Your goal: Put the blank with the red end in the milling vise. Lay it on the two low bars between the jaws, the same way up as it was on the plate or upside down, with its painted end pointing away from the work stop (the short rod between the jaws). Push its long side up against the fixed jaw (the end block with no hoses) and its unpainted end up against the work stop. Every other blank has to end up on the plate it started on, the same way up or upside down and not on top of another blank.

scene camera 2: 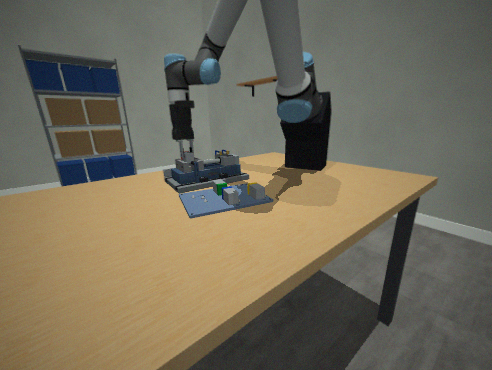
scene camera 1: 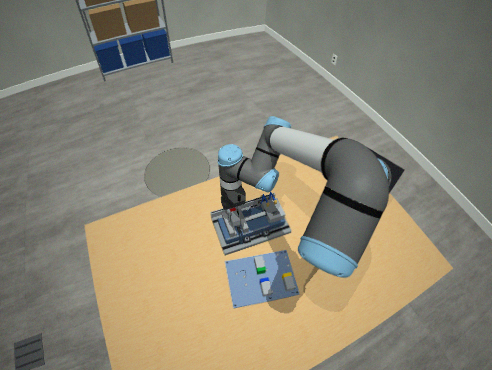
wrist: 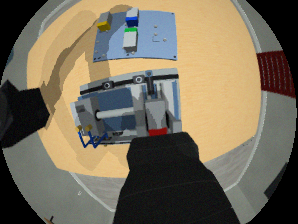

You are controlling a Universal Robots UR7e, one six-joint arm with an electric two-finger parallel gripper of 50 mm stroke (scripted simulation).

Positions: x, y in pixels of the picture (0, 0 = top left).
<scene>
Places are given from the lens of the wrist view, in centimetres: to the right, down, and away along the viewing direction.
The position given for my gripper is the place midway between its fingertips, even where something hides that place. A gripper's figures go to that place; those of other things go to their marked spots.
my gripper (wrist: 156, 116): 2, 1, 17
milling vise (wrist: 120, 98): -6, -3, 21
</scene>
